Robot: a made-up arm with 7 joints. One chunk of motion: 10 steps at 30 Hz.
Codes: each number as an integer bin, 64 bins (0 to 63) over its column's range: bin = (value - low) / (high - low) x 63, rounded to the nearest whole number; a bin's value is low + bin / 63 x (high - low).
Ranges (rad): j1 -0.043..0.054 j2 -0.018..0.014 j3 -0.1..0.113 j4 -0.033..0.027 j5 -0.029..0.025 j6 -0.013..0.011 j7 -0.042..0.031
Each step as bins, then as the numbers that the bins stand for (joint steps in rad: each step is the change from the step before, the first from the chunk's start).
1 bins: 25 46 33 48 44 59 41
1 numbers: -0.00451 0.00537 0.01157 0.01271 0.00871 0.00948 0.00551
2 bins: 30 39 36 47 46 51 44
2 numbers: 0.00319 0.00181 0.02171 0.01176 0.01043 0.00643 0.00898
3 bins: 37 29 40 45 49 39 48
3 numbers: 0.01397 -0.00327 0.03524 0.00986 0.01300 0.00186 0.01362
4 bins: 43 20 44 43 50 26 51
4 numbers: 0.02321 -0.00784 0.04876 0.00795 0.01386 -0.00310 0.01710
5 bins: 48 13 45 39 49 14 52
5 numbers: 0.03090 -0.01140 0.05214 0.00414 0.01300 -0.00767 0.01825
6 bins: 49 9 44 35 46 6 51
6 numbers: 0.03244 -0.01343 0.04876 0.00033 0.01043 -0.01071 0.01710
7 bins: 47 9 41 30 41 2 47
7 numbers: 0.02937 -0.01343 0.03862 -0.00443 0.00614 -0.01224 0.01246
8 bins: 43 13 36 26 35 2 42
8 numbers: 0.02321 -0.01140 0.02171 -0.00824 0.00100 -0.01224 0.00667
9 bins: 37 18 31 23 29 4 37
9 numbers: 0.01397 -0.00886 0.00481 -0.01110 -0.00414 -0.01148 0.00087
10 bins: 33 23 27 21 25 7 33
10 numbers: 0.00781 -0.00632 -0.00871 -0.01300 -0.00757 -0.01033 -0.00376
